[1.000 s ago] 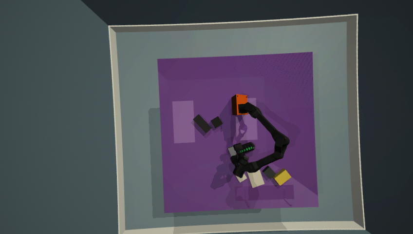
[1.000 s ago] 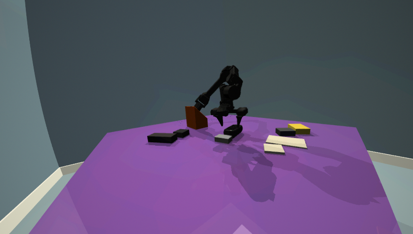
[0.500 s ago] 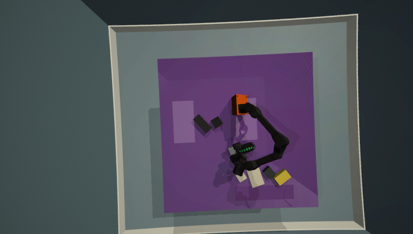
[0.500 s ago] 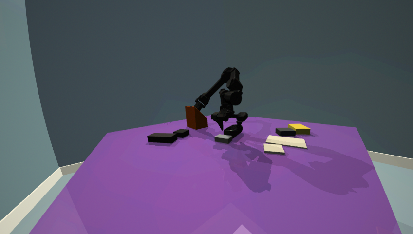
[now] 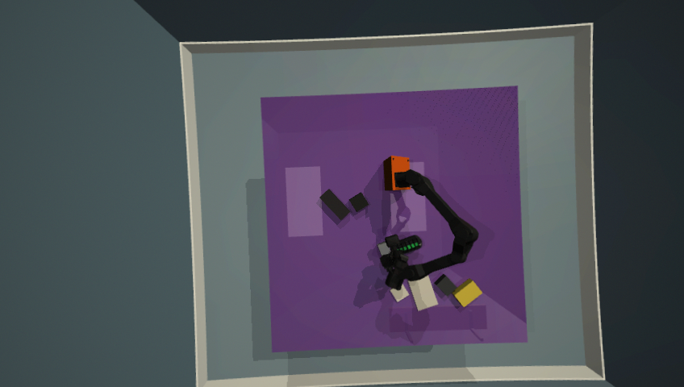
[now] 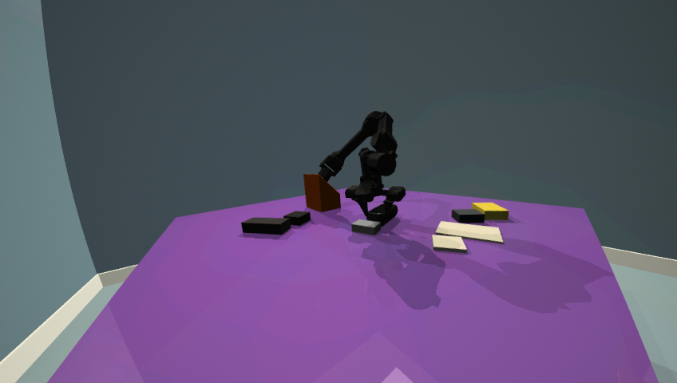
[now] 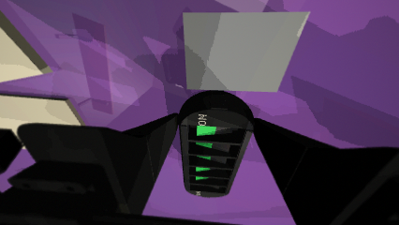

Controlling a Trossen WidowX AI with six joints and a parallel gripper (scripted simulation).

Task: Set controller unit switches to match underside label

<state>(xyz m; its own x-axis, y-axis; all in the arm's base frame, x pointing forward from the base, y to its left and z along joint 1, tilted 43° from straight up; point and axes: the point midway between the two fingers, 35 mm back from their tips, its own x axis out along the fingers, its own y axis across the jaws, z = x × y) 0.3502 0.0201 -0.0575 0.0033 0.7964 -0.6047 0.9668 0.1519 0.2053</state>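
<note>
Right now my gripper tip is 5 cm to the left of the light grey block and 2 cm above it. The rest, counted from my gripper tip: dark block 23 cm to the left, 21 cm ahead, 2 cm below; yellow block 34 cm to the left, 26 cm ahead, 2 cm below.
</note>
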